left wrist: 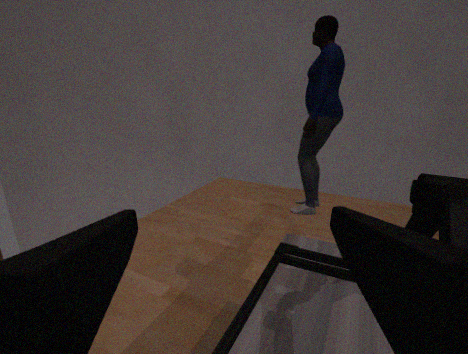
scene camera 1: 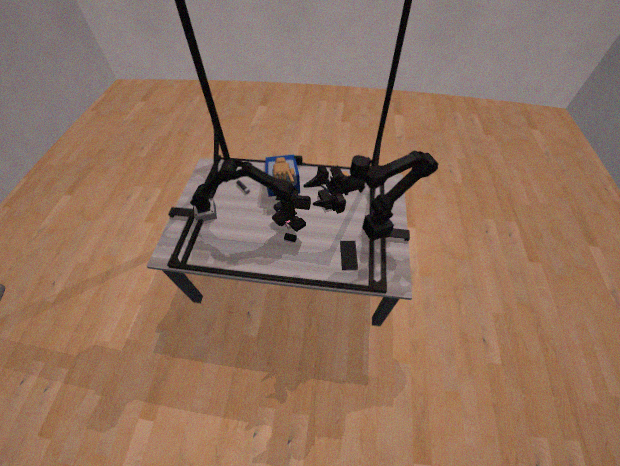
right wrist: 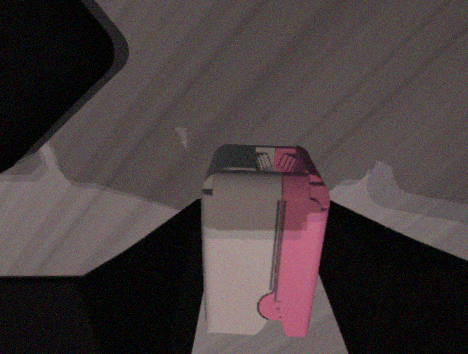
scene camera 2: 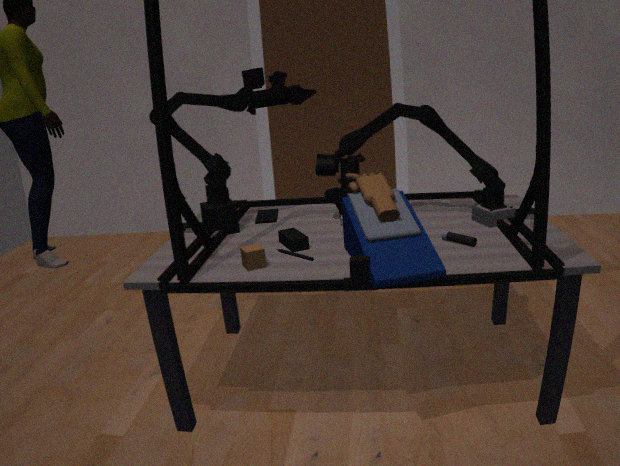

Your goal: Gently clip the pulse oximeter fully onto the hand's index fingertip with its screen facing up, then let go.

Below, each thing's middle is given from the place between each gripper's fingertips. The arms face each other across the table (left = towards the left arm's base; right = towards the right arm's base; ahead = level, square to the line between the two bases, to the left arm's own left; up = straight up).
Right now my left hand is 70 mm past the black flat block [right wrist: 61, 61], 100 mm to the left of it and 400 mm above it. From my left hand the other things lie so: pulse oximeter [right wrist: 264, 209] (160 mm behind, 110 mm to the right, 400 mm below); then blue block [scene camera 2: 400, 261] (480 mm behind, 220 mm to the right, 380 mm below).
My right gripper is now 80 mm short of the black flat block, 20 mm below it and 10 mm to the right of it. The rest, counted from my right hand: pulse oximeter (10 mm above); then blue block (330 mm behind, 110 mm to the right, 40 mm above).
